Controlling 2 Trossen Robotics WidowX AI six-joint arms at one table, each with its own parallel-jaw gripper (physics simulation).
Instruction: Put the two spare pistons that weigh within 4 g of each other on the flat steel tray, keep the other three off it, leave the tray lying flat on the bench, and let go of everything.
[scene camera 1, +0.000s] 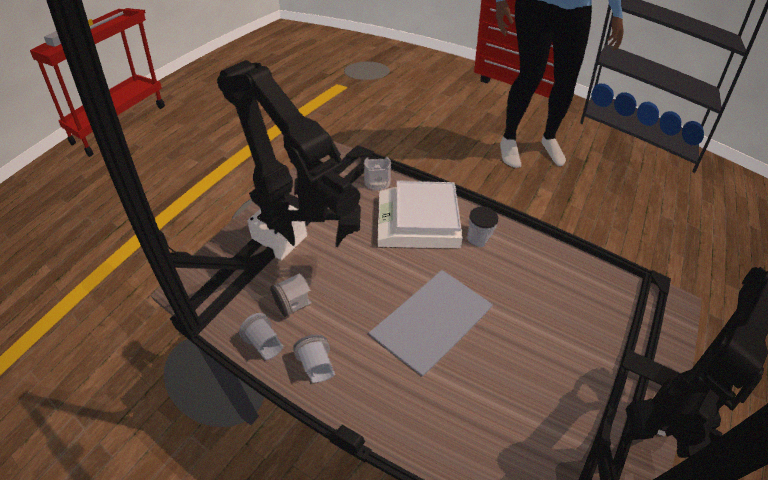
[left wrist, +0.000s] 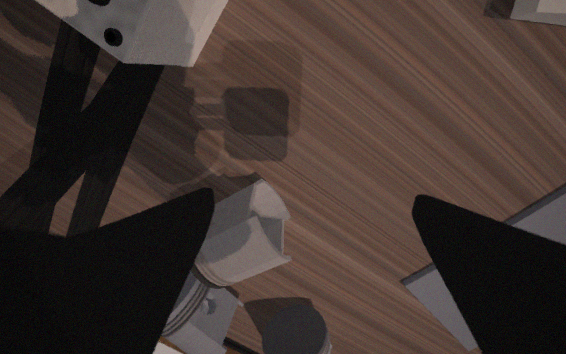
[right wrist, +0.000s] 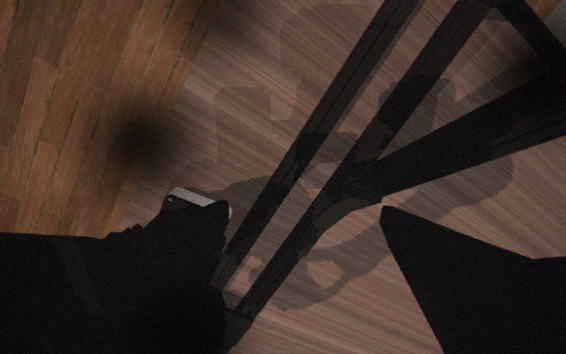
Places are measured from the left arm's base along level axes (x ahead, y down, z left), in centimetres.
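Where they show: left gripper, fingertip midpoint: (scene camera 1: 315, 245) (left wrist: 313, 201); right gripper, fingertip midpoint: (scene camera 1: 649, 435) (right wrist: 304, 210).
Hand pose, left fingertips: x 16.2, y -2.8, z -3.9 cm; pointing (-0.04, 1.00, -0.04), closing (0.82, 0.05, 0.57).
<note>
Things, the pixels of their top centre, and the offset from my left fingertips. "*": a spot on its surface instead.
- flat grey steel tray, middle of its top: (left wrist: 544, 269) (scene camera 1: 433, 318) dx +27.3, dy +10.3, dz +4.3 cm
- pale piston, middle of its top: (scene camera 1: 377, 162) dx -8.5, dy +4.1, dz +36.1 cm
- dark-topped piston, middle of its top: (scene camera 1: 484, 216) dx +24.6, dy +4.1, dz +33.0 cm
- white scale, surface spot: (scene camera 1: 427, 206) * dx +11.1, dy +4.8, dz +28.8 cm
The flat grey steel tray (scene camera 1: 430, 322) (left wrist: 545, 217) lies on the bench with no piston on it. Three pistons lie on their sides at the lower left: one nearest the arm base (scene camera 1: 292, 294) (left wrist: 245, 237), one at the far left (scene camera 1: 260, 336) (left wrist: 202, 315) and one lower (scene camera 1: 314, 359) (left wrist: 295, 331). A pale piston (scene camera 1: 377, 173) stands open end up at the back. A dark-topped piston (scene camera 1: 482, 226) stands right of the scale. My left gripper (scene camera 1: 314, 240) (left wrist: 313, 201) is open and empty above the bench, beyond the nearest lying piston. My right gripper (scene camera 1: 627, 400) (right wrist: 304, 210) is open and empty at the right edge.
A white scale (scene camera 1: 427, 206) with a bare platform stands between the two upright pistons. The left arm's white base (scene camera 1: 277, 232) (left wrist: 155, 32) is beside the left gripper. Black frame rails (scene camera 1: 532, 221) border the bench. A person stands beyond the bench.
</note>
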